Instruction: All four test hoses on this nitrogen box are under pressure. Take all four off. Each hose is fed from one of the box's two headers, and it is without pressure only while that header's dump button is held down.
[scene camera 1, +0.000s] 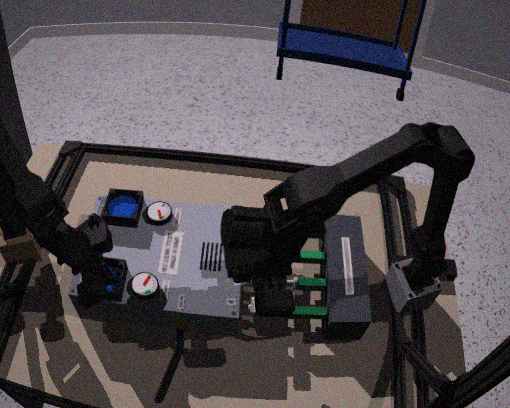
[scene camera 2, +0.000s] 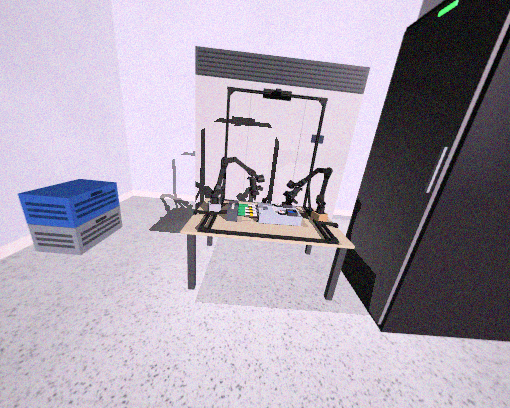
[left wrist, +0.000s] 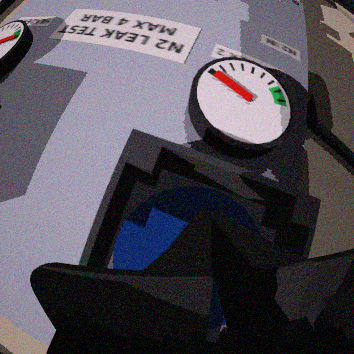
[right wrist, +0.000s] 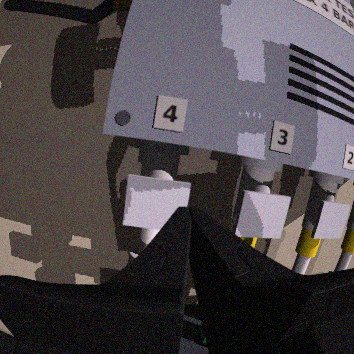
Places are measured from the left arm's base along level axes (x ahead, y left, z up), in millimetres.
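Pixels of known places: left gripper, fingertip midpoint: (scene camera 1: 115, 281) (left wrist: 206, 218); right gripper, fingertip midpoint: (scene camera 1: 256, 289) (scene camera 2: 254, 200) (right wrist: 186, 216); left arm's base, link origin: (scene camera 1: 14, 227) (scene camera 2: 319, 212); right arm's base, link origin: (scene camera 1: 418, 276) (scene camera 2: 214, 202).
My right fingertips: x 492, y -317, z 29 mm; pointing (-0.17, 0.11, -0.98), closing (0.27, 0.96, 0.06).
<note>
Ahead of a thing's pixels: the offset from my right fingertips to its middle. "pt": to the spot under its first point.
The grey nitrogen box (scene camera 1: 189, 283) (scene camera 2: 278, 216) (left wrist: 105, 116) (right wrist: 197, 70) lies on the table. It has two blue dump buttons, an upper one @[pt dx -201, dy +291, dz -17 mm] (scene camera 1: 123, 206) and a lower one @[dx -276, dy +114, dz -40 mm] (scene camera 1: 110, 286) (left wrist: 147, 242). My left gripper (scene camera 1: 101, 275) (left wrist: 206, 218) is shut and empty, its tips down on the lower button. The gauge beside it @[pt dx -198, dy +79, dz -18 mm] (scene camera 1: 144, 284) (left wrist: 242, 102) has its red needle away from the green mark. My right gripper (scene camera 1: 263, 299) (right wrist: 186, 216) is shut and empty, its tips at the right edge of port 4's grey collar @[dx +2, dy -14, dz -52 mm] (right wrist: 154, 207). Collars 3 @[pt dx +28, dy +51, dz -36 mm] (right wrist: 263, 214) and 2 @[pt dx +54, dy +112, dz -36 mm] (right wrist: 330, 219) sit to the right. Three green hose ends (scene camera 1: 312, 255) (scene camera 1: 312, 282) (scene camera 1: 310, 310) show; the right arm hides the fourth.
The hoses run into a dark grey block @[pt dx +209, dy +7, dz -33 mm] (scene camera 1: 348, 267) right of the box. A black frame (scene camera 1: 172, 154) edges the table (scene camera 2: 269, 235). A blue cart (scene camera 1: 342, 46) stands behind it. A blue and grey crate (scene camera 2: 83, 214) and a black cabinet (scene camera 2: 415, 182) stand on the floor.
</note>
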